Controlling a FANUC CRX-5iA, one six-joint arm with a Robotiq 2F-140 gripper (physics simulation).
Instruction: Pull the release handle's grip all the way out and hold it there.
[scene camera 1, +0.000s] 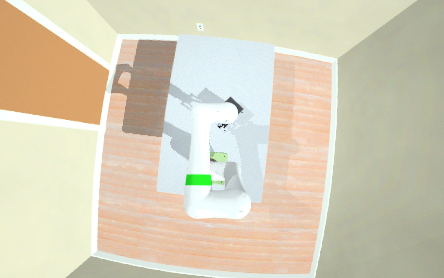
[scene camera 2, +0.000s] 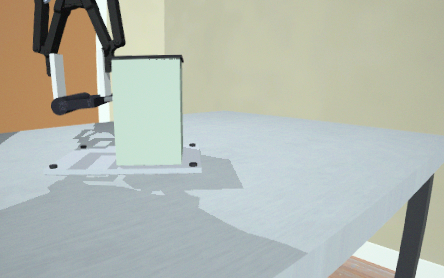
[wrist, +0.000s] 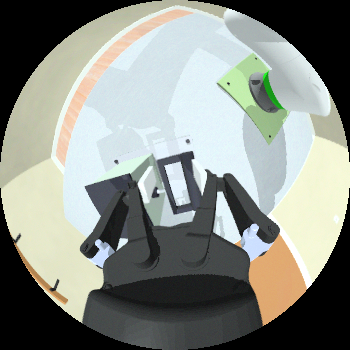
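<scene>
The release handle's dark grip (scene camera 2: 75, 104) (wrist: 190, 180), a rectangular loop, sticks out sideways from the pale green box (scene camera 2: 147, 112) (wrist: 125, 170), which has a dark top. In scene camera 2 a short light piece of rod shows between grip and box. My gripper (scene camera 2: 81, 94) (wrist: 172, 170) is part open and points down, one light finger pad on the outer side of the grip and the other between grip and box. The pads are not clamped on it; whether either touches it I cannot tell. In scene camera 1 the arm hides most of the handle.
The box stands on a light base plate (scene camera 2: 150, 170) with dark bolts, on the grey-white table (scene camera 1: 225, 65) (scene camera 2: 325, 165). The arm's green mounting plate (scene camera 1: 219, 157) (wrist: 240, 75) is at the other end. The inner finger is close beside the box wall.
</scene>
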